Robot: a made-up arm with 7 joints.
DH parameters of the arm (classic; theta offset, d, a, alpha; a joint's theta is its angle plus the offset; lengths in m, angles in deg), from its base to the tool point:
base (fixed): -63.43 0 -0.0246 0
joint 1: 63.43 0.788 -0.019 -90
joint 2: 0 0.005 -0.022 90
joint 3: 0 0.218 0.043 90
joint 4: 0 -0.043 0.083 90
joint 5: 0 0.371 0.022 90
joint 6: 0 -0.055 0.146 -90
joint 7: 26.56 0 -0.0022 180
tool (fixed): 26.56 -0.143 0 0
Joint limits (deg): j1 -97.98..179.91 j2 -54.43..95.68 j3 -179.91..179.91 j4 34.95..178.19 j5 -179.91..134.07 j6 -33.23..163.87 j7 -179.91..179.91
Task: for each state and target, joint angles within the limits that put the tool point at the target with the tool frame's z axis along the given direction. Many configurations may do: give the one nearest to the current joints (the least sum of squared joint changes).
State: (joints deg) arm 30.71 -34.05 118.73 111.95 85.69 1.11 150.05
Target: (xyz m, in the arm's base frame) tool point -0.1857 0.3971 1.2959 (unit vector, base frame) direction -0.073 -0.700 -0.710
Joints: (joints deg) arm -3.05 -29.94 100.37 126.55 77.78 -31.16 149.41
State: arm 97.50 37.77 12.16 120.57 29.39 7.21 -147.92
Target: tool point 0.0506 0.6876 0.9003 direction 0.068 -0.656 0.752
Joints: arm 91.59 23.86 -4.66 90.81 15.84 26.83 -147.64
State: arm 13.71 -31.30 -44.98 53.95 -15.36 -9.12 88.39
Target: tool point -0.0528 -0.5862 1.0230 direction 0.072 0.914 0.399
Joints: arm -6.59 0.75 -88.50 64.11 -19.05 -2.54 88.72
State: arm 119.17 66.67 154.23 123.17 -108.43 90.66 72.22
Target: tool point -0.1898 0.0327 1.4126 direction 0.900 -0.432 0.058
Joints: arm 102.19 68.20 168.98 74.83 -120.89 105.31 71.60
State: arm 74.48 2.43 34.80 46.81 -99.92 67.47 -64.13
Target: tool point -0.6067 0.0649 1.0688 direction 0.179 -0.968 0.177
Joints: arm 98.33 -2.45 76.27 83.00 -78.87 73.03 -64.94
